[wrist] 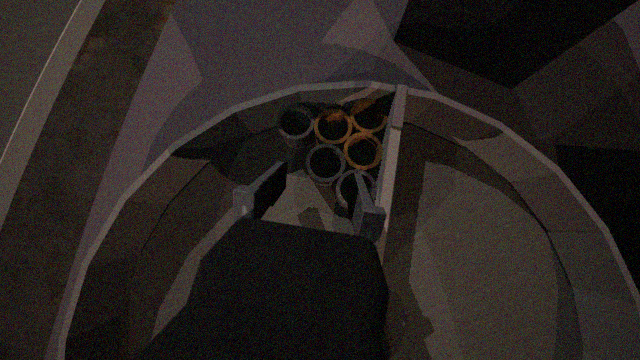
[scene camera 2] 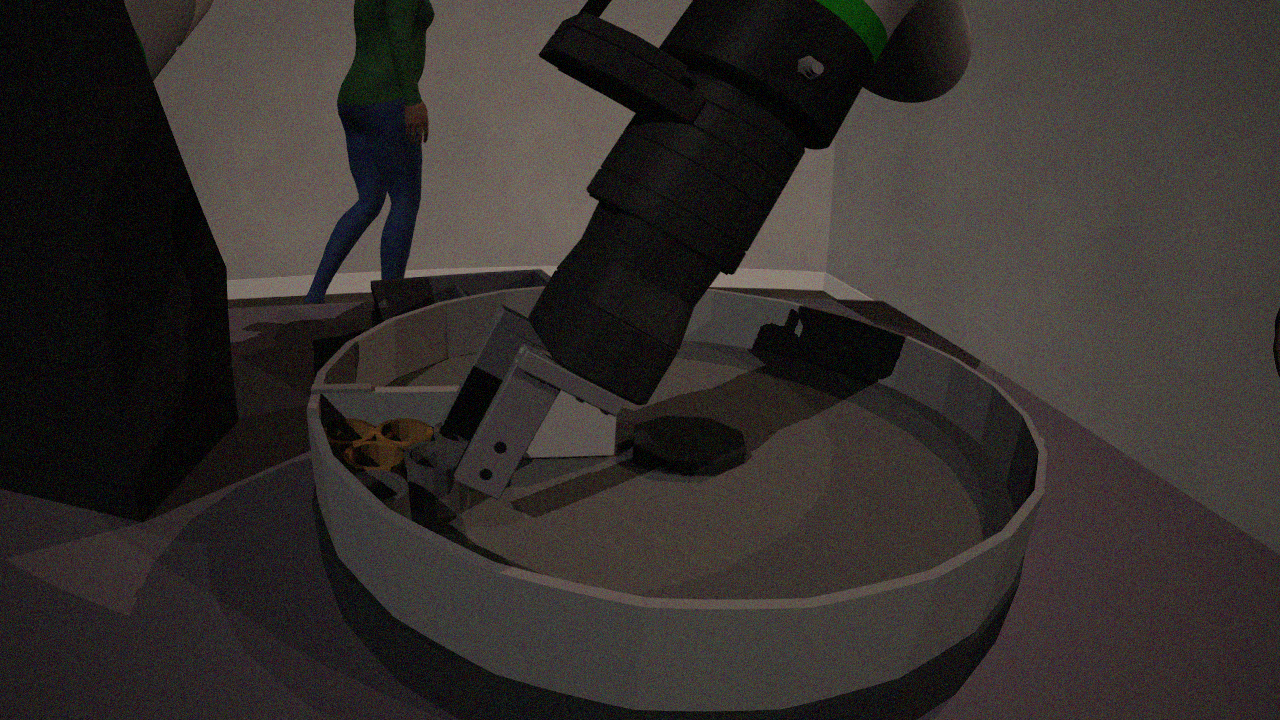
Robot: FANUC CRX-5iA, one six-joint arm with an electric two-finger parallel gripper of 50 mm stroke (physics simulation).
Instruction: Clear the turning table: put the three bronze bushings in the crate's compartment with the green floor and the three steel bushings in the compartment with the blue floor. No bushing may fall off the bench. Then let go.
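Seen in the pictures: gripper, fingertip midpoint: point(wrist: 317, 180) point(scene camera 2: 467, 458); arm's base, origin of the base link: point(scene camera 2: 24, 129).
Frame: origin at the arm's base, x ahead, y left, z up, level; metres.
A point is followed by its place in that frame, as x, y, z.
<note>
Three bronze bushings point(scene camera 2: 406, 431) @(0.327, -0.087, -0.178) point(wrist: 362, 151) stand upright, close together, in the corner between the turning table's rim point(scene camera 2: 760, 644) @(0.461, -0.273, -0.174) point(wrist: 607, 235) @(0.340, 0.089, -0.158) and its straight divider wall point(wrist: 389, 165) @(0.338, -0.080, -0.158). Three grey steel bushings point(scene camera 2: 433, 465) @(0.344, -0.113, -0.184) point(wrist: 325, 164) stand beside them: one near the rim, one in the middle, one by the divider. My gripper point(scene camera 2: 474, 447) @(0.362, -0.128, -0.172) point(wrist: 317, 180) @(0.362, -0.128, -0.172) is tilted and open, low inside the rim. In the wrist view its right finger overlaps the steel bushing point(wrist: 345, 192) by the divider; whether they touch is unclear. Its left finger stands apart from the bushings. The crate's coloured floors do not show.
A dark round hub point(scene camera 2: 687, 445) @(0.477, -0.073, -0.189) stands at the middle of the turning table. A dark block point(scene camera 2: 827, 347) @(0.619, 0.087, -0.185) shows at the far right rim. A large black body point(scene camera 2: 98, 295) @(0.127, -0.094, -0.101) stands at the left. A dark box-like edge point(scene camera 2: 402, 300) @(0.274, 0.328, -0.221) shows behind the rim. A person point(scene camera 2: 380, 134) is in the background.
</note>
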